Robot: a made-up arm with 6 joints. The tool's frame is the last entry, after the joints.
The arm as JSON. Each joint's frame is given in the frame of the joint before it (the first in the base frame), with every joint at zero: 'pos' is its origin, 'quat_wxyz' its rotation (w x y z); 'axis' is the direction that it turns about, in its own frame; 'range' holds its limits. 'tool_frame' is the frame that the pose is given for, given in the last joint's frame.
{
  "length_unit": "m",
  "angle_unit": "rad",
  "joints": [
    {
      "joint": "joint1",
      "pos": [
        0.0,
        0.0,
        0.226
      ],
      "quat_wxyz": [
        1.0,
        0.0,
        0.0,
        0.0
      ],
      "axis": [
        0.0,
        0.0,
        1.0
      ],
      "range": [
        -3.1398,
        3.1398
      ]
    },
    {
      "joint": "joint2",
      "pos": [
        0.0,
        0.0,
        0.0
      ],
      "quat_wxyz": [
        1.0,
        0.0,
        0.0,
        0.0
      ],
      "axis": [
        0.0,
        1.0,
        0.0
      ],
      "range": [
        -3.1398,
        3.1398
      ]
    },
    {
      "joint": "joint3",
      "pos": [
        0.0,
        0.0,
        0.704
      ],
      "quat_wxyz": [
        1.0,
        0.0,
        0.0,
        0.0
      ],
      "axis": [
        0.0,
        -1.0,
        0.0
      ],
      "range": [
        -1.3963,
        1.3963
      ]
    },
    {
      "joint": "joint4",
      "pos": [
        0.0,
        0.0,
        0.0
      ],
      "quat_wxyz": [
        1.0,
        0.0,
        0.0,
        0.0
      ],
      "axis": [
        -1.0,
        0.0,
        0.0
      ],
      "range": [
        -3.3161,
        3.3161
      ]
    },
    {
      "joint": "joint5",
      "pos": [
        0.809,
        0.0,
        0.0
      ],
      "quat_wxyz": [
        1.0,
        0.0,
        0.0,
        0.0
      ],
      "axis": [
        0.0,
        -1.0,
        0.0
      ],
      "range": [
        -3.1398,
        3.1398
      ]
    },
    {
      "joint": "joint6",
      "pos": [
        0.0,
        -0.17,
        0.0
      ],
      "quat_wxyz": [
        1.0,
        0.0,
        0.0,
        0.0
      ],
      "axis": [
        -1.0,
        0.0,
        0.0
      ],
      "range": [
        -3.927,
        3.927
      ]
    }
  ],
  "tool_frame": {
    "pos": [
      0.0,
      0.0,
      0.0
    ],
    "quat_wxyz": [
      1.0,
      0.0,
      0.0,
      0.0
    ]
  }
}
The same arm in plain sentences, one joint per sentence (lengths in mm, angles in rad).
The arm has six revolute joints in a row. What follows holds with every joint at zero, and every direction is one of the base frame's.
The first joint lies 226 mm along +z from the base frame's origin and rotates about +z, from -3.1398 to 3.1398 rad.
The second joint lies at the same point as the first joint and rotates about +y, from -3.1398 to 3.1398 rad.
The third joint lies 704 mm along +z from the second joint and rotates about -y, from -1.3963 to 1.3963 rad.
The fourth joint lies at the same point as the third joint and rotates about -x, from -3.3161 to 3.3161 rad.
The fifth joint lies 809 mm along +x from the fourth joint and rotates about -y, from -3.1398 to 3.1398 rad.
The sixth joint lies 170 mm along -y from the fifth joint and rotates about -x, from -3.927 to 3.927 rad.
The tool frame, which is the frame that the pose is given for, lies at the same point as the sixth joint; its axes are parallel to the base frame's.

